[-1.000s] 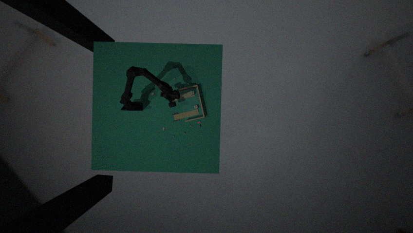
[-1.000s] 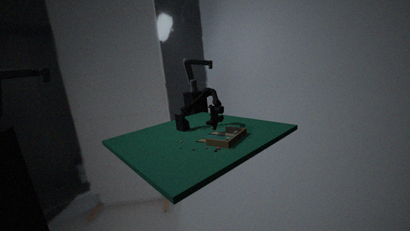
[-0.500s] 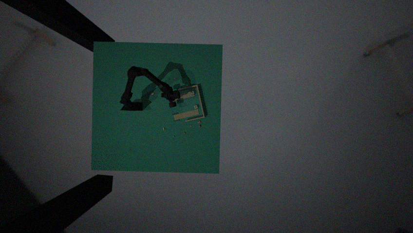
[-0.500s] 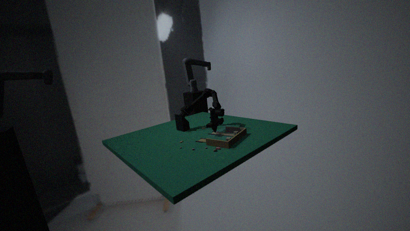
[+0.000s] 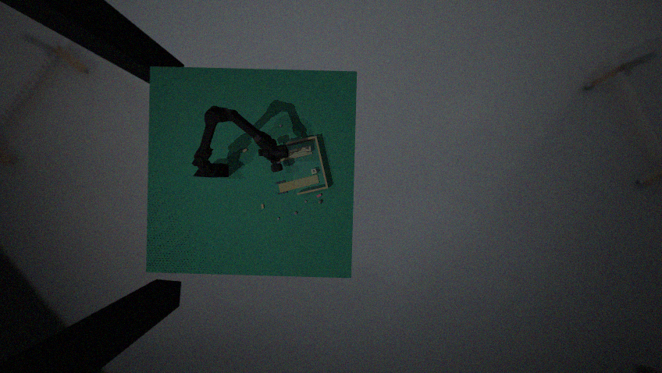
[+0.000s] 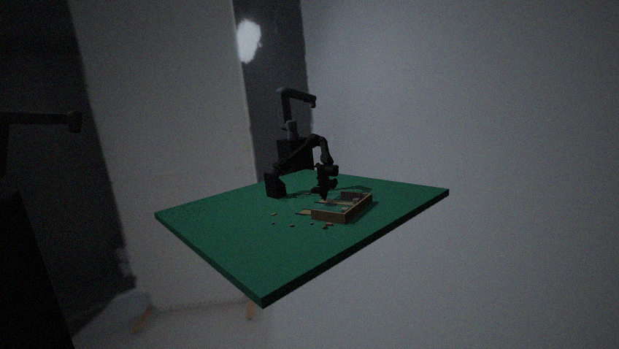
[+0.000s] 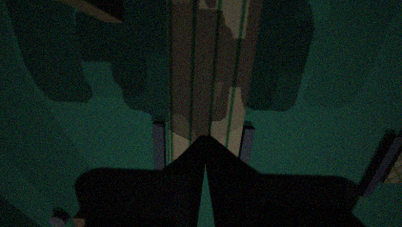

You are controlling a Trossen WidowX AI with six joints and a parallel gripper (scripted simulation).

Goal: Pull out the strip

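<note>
Now: the tan cube 11 cm behind my gripper tip and 7 cm to the left of it.
</note>
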